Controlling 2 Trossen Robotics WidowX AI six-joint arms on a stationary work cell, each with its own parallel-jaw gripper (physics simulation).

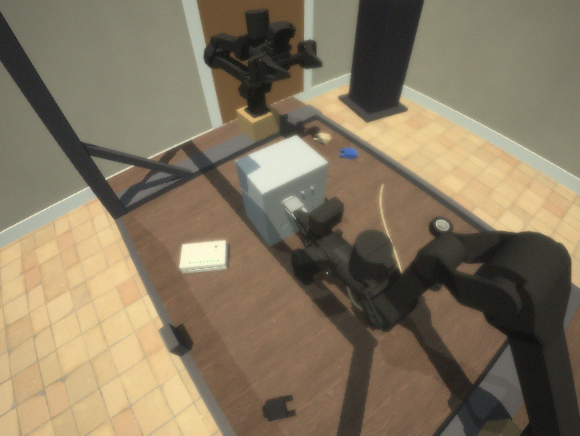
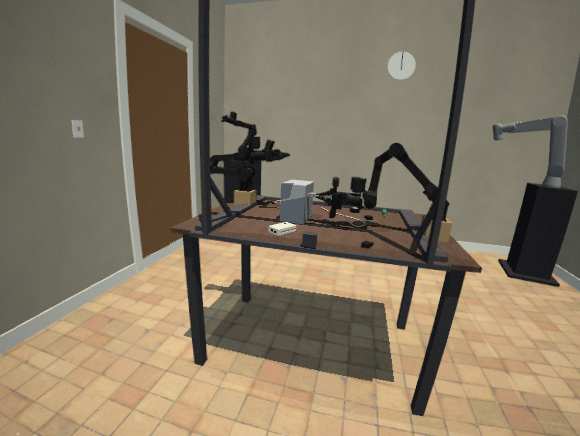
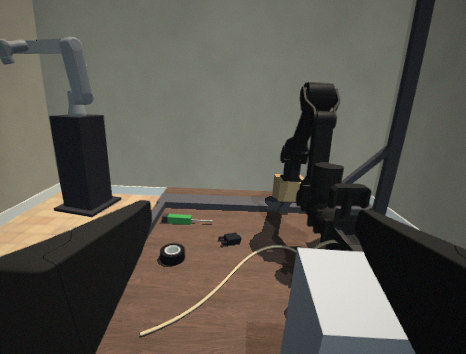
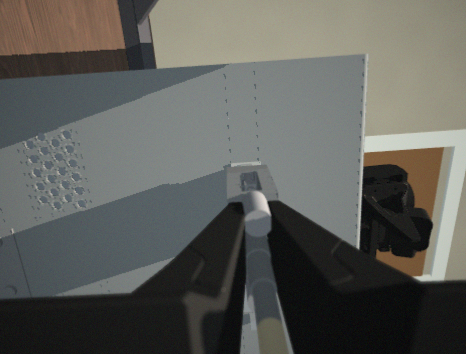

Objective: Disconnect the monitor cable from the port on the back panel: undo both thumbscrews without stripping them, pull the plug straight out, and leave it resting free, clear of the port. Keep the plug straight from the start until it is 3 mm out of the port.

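Places are measured from the left arm's base along level axes (x back, y left, z down), in metres.
Where they show: left gripper, fingertip midpoint: (image 1: 306,69) (image 2: 287,154) (image 3: 255,215); right gripper, fingertip midpoint: (image 1: 294,213) (image 2: 315,195) (image 4: 254,215); left arm's base, link origin: (image 1: 257,110) (image 2: 245,190); right arm's base, link origin: (image 3: 290,178).
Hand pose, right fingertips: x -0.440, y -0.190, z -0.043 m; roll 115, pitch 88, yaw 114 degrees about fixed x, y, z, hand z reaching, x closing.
Things, the pixels of their top centre, and the offset from my right fingertips.
- grey-white computer case, top centre: (image 3: 386,284) (image 1: 281,162) (image 2: 298,182) dz -0.050, dx +0.094, dy +0.040 m
- plug, top centre: (image 4: 280,237) (image 1: 297,208) dz -0.008, dx -0.001, dy +0.009 m
- upper thumbscrew, top centre: (image 4: 262,190) dz -0.004, dx +0.011, dy -0.003 m
- white router, top centre: (image 1: 202,253) (image 2: 282,225) dz +0.105, dx +0.106, dy -0.186 m
- tape roll, top centre: (image 3: 172,249) (image 1: 442,225) dz +0.113, dx -0.186, dy +0.323 m
- green screwdriver, top centre: (image 3: 187,216) dz +0.115, dx -0.356, dy +0.319 m
- black adapter, top centre: (image 3: 230,236) dz +0.119, dx -0.264, dy +0.193 m
- blue piece, top centre: (image 1: 348,151) dz +0.119, dx +0.171, dy +0.344 m
- black clip, top centre: (image 1: 277,408) dz +0.119, dx -0.250, dy -0.231 m
The grey-white computer case (image 1: 290,162) (image 2: 294,202) (image 3: 345,285) stands upright on the table. The plug (image 1: 292,202) (image 4: 237,185) sits against its back panel (image 4: 305,120), looking straight. My right gripper (image 1: 298,213) (image 2: 321,196) (image 4: 254,215) is shut on the upper thumbscrew (image 4: 257,217), a pale round knob on the plug. The lower thumbscrew does not show clearly behind the fingers. The cable (image 1: 389,230) (image 3: 220,287) (image 4: 272,335) runs down from the plug and lies curved on the table. My left gripper (image 1: 304,70) (image 2: 287,155) (image 3: 255,215) is open and empty, high beyond the case.
A white router (image 1: 204,256) (image 2: 282,229) lies left of the case. A tape roll (image 1: 441,226) (image 3: 172,254), a green screwdriver (image 3: 180,219), a black adapter (image 3: 231,239), a blue piece (image 1: 348,153) and a black clip (image 1: 279,407) lie around the table. Dark frame posts (image 2: 204,100) stand at its edges.
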